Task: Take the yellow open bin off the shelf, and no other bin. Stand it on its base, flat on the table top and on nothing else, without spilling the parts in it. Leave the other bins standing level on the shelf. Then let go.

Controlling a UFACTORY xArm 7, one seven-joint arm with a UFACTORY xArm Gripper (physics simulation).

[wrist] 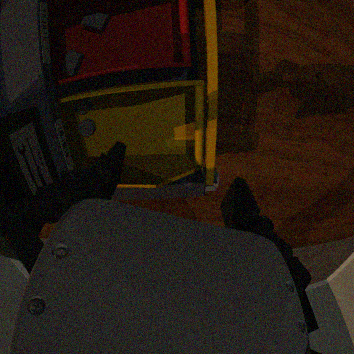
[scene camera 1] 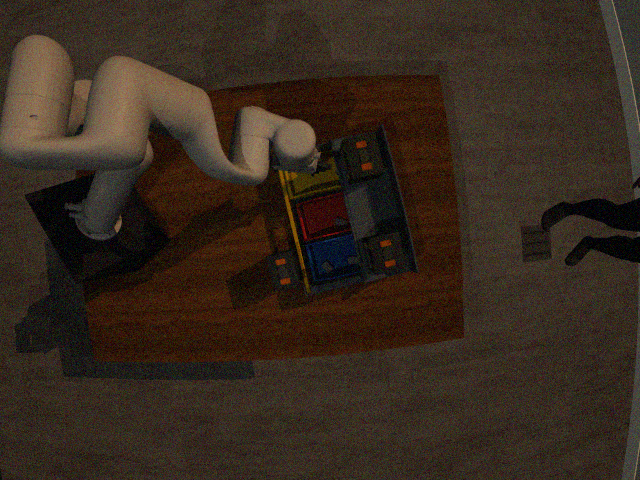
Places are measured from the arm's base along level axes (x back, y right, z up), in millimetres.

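Where they show: gripper, fingertip midpoint: (wrist: pixel 177 176); arm's base, link origin: (scene camera 1: pixel 98 219).
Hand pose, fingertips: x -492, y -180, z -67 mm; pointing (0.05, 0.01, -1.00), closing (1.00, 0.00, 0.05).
Things, the pixels of their top centre, and the offset from my fingertips. Level surfaces: height alone.
- yellow open bin, top centre: (wrist: pixel 117 144) (scene camera 1: pixel 317 171) dy -5, dx -55, dz -39 mm
- round grey part, top centre: (wrist: pixel 84 128) dy -27, dx -117, dz -110 mm
- red bin, top centre: (wrist: pixel 95 22) (scene camera 1: pixel 331 214) dy +102, dx -105, dz -51 mm
- blue bin, top centre: (scene camera 1: pixel 341 256) dy +207, dx -143, dz -51 mm
- dark case, top centre: (scene camera 1: pixel 282 271) dy +257, dx +0, dz +0 mm
- wooden table, surface height: dz -132 mm
The yellow open bin (scene camera 1: pixel 314 181) (wrist: pixel 140 120) stands at one end of the shelf, behind its yellow front rail (scene camera 1: pixel 292 222) (wrist: pixel 212 50). A round grey part (wrist: pixel 87 126) lies in it. The red bin (scene camera 1: pixel 324 215) (wrist: pixel 125 40) is beside it, and the blue bin (scene camera 1: pixel 333 258) is beyond the red one. My gripper (scene camera 1: pixel 316 161) (wrist: pixel 177 176) is open and empty at the yellow bin's outer end. In the wrist view, one finger overlaps the bin's near side and the other shows past the rail, over the table. Finger height is hard to tell; the arm hides part of the bin.
Dark cases with orange latches (scene camera 1: pixel 361 156) (scene camera 1: pixel 385 253) stand at the back of the shelf, one behind the yellow bin. Another dark case (scene camera 1: pixel 283 271) is in front of the rail near the blue bin. The wooden table (scene camera 1: pixel 206 320) extends around the shelf.
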